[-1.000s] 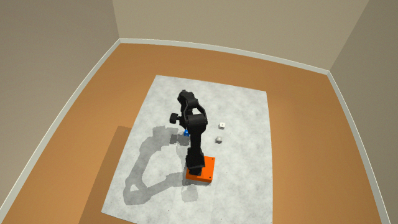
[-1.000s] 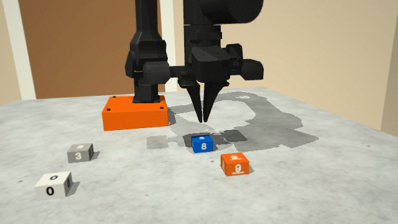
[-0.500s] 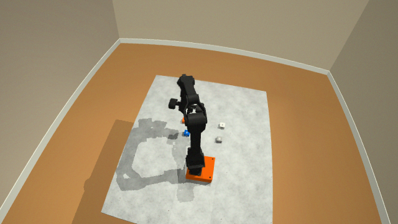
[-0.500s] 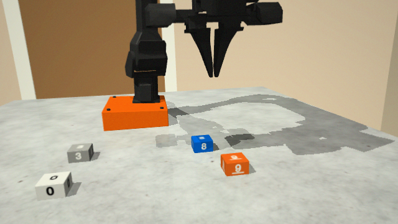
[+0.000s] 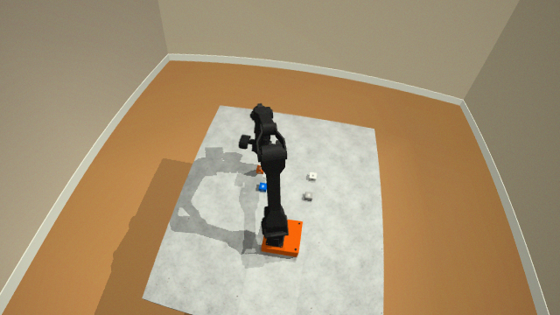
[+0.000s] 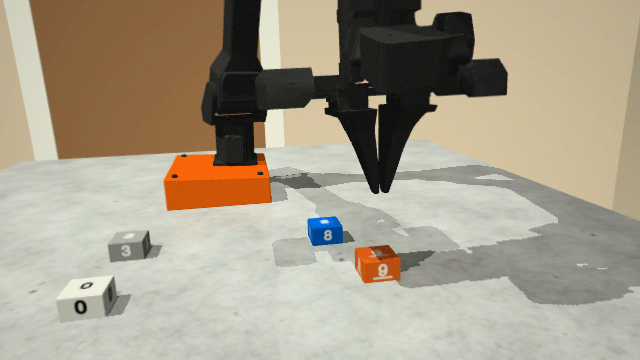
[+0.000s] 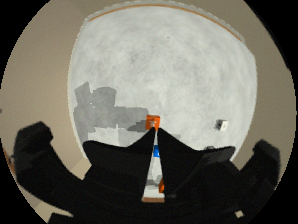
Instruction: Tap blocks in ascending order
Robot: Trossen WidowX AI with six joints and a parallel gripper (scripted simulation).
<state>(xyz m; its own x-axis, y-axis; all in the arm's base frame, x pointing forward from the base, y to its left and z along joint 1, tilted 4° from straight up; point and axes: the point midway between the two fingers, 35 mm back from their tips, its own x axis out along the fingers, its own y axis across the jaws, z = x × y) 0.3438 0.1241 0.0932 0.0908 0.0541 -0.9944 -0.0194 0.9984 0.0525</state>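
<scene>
Right now my gripper tip is 70 mm above the orange block and 20 mm past it. Also, from my gripper tip: grey block (230 mm to the right, 110 mm behind, 70 mm below); white block (230 mm to the right, 70 mm below); blue block (110 mm behind, 70 mm below, 30 mm to the right).
</scene>
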